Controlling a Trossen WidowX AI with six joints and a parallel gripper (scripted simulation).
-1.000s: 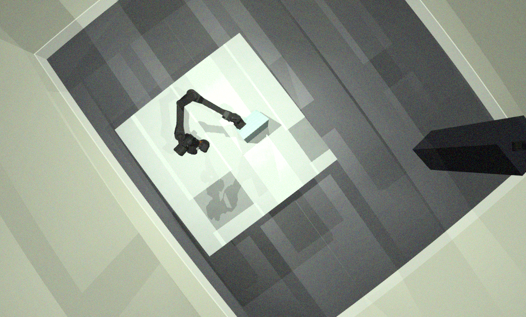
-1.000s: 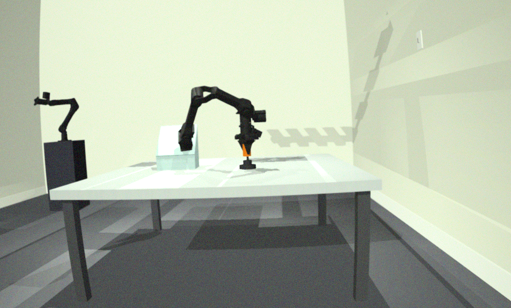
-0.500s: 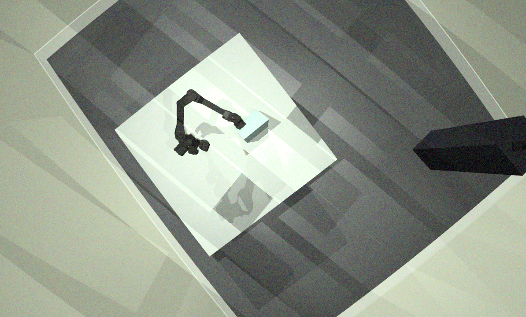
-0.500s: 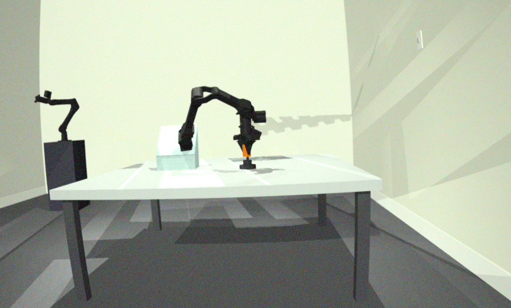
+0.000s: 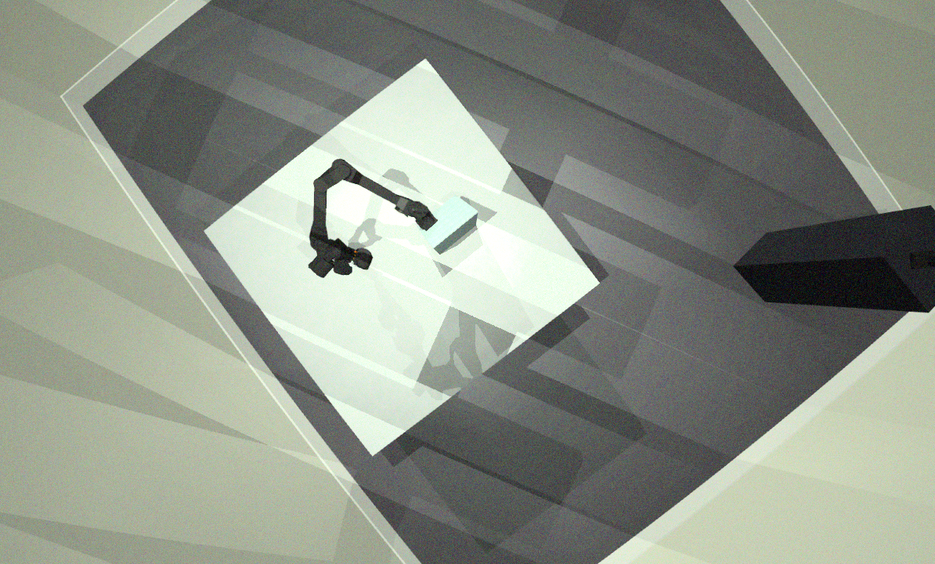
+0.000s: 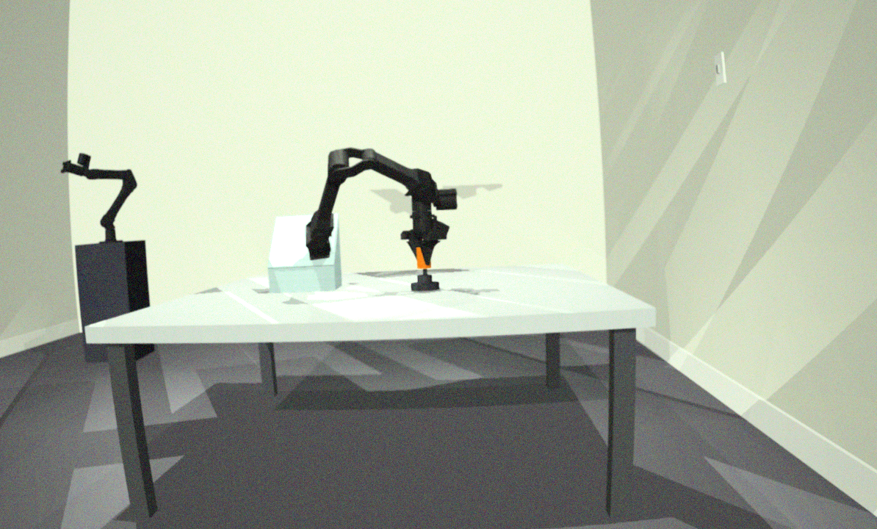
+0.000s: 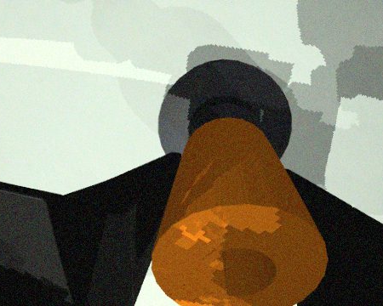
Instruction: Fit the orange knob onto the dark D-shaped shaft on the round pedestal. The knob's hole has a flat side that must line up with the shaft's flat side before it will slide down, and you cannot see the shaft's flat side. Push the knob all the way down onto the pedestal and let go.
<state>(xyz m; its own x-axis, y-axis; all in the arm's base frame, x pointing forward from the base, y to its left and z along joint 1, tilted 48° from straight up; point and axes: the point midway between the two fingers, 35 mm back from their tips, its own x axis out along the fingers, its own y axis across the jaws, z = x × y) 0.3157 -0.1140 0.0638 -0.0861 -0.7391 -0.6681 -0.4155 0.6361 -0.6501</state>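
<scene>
The orange knob is 2 cm above my gripper tip. Also, from my gripper tip: pedestal 4 cm below.
</scene>
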